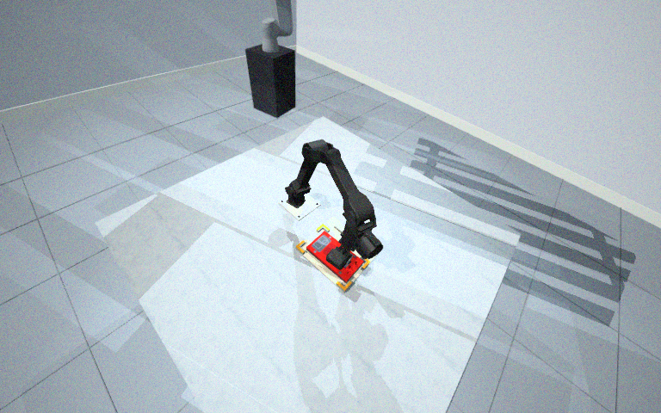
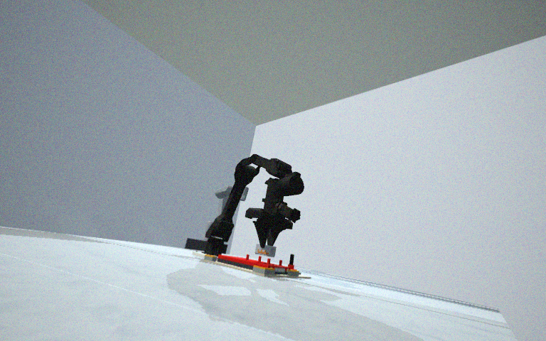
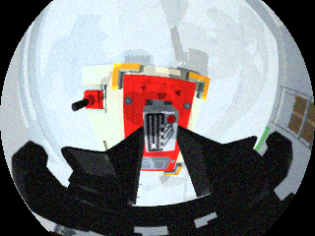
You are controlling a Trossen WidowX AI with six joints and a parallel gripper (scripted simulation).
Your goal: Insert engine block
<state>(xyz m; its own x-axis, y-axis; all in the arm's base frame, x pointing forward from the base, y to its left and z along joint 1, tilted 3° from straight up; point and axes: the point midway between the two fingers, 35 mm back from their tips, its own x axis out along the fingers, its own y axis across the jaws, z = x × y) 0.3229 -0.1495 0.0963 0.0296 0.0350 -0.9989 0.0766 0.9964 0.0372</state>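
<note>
Right now my gripper tip is 1 cm above the grey engine block.
</note>
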